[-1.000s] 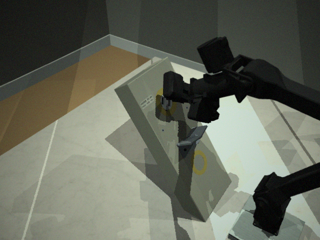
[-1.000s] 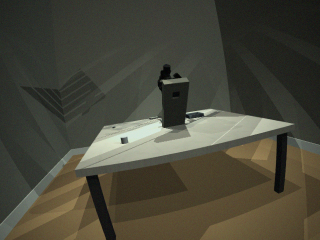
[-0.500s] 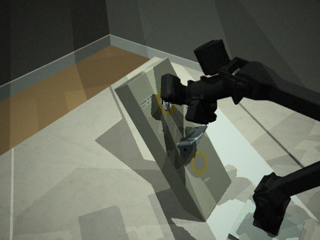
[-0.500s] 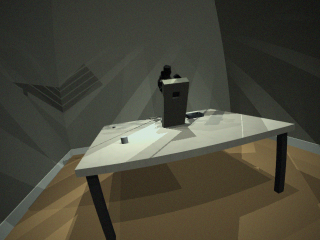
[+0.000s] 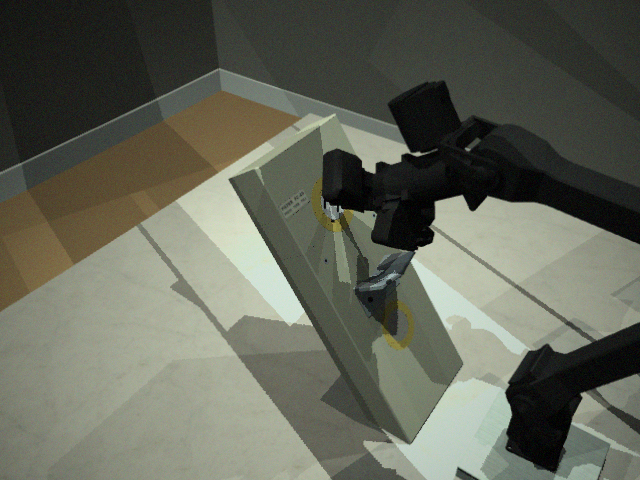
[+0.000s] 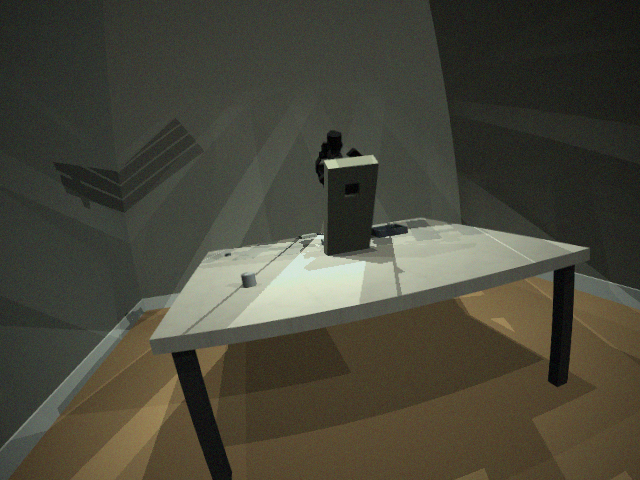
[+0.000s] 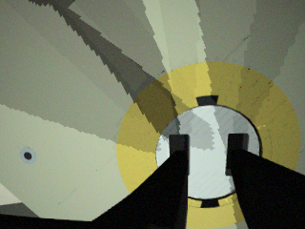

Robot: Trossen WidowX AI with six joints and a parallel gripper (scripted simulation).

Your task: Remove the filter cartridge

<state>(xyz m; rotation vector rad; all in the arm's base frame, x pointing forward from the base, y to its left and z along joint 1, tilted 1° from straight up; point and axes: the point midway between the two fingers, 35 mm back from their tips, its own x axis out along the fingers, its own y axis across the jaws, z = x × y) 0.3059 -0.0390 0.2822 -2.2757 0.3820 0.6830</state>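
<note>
Now: the round grey filter cartridge 2 cm ahead of my gripper tip and 1 cm below it. Round my gripper tip: grey bracket: 10 cm below, 8 cm behind, 1 cm to the left; then tray: 37 cm behind, 32 cm to the left, 28 cm below.
</note>
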